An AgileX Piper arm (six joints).
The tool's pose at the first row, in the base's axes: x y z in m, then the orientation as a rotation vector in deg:
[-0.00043, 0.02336, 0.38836, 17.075, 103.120, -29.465]
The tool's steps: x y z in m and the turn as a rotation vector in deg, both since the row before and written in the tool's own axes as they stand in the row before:
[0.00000, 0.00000, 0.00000, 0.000, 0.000, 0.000]
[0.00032, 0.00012, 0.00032, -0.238, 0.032, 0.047]
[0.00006, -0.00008, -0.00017, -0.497, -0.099, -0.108]
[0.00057, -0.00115, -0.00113, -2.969, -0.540, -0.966]
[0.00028, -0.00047, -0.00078, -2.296, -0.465, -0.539]
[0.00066, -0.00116, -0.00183, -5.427, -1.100, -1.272]
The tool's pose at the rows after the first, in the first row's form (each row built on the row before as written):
[-0.00043, 0.02336, 0.38836, 17.075, 103.120, -29.465]
[-0.00020, 0.02329, 0.38796, 16.962, 103.190, -29.212]
[-0.00040, 0.02330, 0.38796, 16.494, 103.221, -28.840]
[-0.00203, 0.02280, 0.38788, 13.430, 103.494, -26.838]
[-0.00298, 0.02269, 0.38788, 11.237, 103.578, -25.141]
[-0.00521, 0.02229, 0.38788, 6.069, 103.639, -21.117]

